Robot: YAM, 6 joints.
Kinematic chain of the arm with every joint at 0, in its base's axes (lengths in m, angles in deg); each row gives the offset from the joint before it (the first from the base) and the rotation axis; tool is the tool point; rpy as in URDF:
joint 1: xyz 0 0 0.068 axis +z
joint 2: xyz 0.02 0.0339 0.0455 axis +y
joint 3: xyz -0.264 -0.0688 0 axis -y
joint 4: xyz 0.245 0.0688 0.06 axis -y
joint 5: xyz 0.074 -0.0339 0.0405 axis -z
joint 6: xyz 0.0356 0 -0.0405 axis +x
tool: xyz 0 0 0 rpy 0 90 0
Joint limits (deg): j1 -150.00..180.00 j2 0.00..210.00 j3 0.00..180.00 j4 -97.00..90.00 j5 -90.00..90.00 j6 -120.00..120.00
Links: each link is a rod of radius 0.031 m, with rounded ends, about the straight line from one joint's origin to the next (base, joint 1, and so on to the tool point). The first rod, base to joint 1, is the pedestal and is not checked.
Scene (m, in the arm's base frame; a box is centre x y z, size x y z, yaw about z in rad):
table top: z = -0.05
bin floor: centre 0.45 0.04 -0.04 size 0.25 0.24 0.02 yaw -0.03
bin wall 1: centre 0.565 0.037 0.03 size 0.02 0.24 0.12 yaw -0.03
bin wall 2: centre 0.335 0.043 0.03 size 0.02 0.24 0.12 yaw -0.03
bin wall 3: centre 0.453 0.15 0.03 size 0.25 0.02 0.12 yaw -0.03
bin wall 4: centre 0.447 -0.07 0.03 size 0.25 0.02 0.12 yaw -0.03
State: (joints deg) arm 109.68 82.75 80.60 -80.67 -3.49 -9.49
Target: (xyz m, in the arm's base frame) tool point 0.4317 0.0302 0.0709
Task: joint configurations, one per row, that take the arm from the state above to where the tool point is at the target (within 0.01 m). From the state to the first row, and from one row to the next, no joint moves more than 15 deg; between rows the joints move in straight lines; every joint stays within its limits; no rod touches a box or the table.
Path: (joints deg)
1: 96.01 84.79 86.96 -82.52 -1.88 -10.14
2: 82.33 86.82 93.32 -84.36 -0.27 -10.79
3: 68.66 88.86 99.68 -86.21 1.33 -11.43
4: 54.99 90.89 106.04 -88.05 2.94 -12.08
5: 41.31 92.93 112.40 -89.90 4.55 -12.73
6: 29.01 107.79 107.43 -78.00 4.63 -11.65
7: 16.70 122.65 102.45 -66.10 4.71 -10.57
8: 4.39 137.52 97.47 -54.20 4.78 -9.49

